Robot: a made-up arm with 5 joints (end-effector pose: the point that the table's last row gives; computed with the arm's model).
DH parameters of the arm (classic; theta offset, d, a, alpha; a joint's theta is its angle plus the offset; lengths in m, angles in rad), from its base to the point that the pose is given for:
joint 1: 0 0.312 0 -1.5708
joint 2: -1.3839 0 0.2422 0
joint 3: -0.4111 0 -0.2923 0
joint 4: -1.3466 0 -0.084 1.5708
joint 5: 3.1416 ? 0 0
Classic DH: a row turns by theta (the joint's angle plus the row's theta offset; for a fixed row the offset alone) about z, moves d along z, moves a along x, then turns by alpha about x.
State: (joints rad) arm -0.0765 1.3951 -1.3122 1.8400 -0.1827
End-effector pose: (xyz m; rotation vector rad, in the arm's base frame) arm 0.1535 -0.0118 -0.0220 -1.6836 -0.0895 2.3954
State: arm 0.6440 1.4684 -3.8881 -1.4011 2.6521
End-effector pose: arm 0.1986 0.1491 0.5789 0.3650 -0.5736 0.1485
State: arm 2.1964 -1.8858 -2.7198 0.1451 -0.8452
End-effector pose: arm 0.3836 -0.5310 0.1921 0.0742 1.4836 -1.4952
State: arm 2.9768 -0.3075 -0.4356 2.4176 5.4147
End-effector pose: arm -0.0951 0.0158 0.3141 -0.5250 1.4302 -0.8349
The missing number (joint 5, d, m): 0.107
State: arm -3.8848 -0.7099 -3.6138 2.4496 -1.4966
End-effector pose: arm 0.2447 -0.2249 0.6818 0.5639 -1.4255 -1.8776
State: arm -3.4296 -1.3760 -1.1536 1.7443 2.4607
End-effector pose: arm -0.0200 0.0059 0.6565 -2.5630 -0.5101 0.9578
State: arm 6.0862 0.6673 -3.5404 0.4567 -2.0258
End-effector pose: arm 0.1997 -0.0399 0.8989 0.4579 0.5944 0.8771
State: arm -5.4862 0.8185 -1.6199 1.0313 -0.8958
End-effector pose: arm 0.3577 0.3661 0.1669 -2.0607 -2.3288 0.3586
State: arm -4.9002 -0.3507 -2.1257 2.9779 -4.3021
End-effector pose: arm 0.0201 0.1056 0.6811 2.5249 -0.7784 0.0751
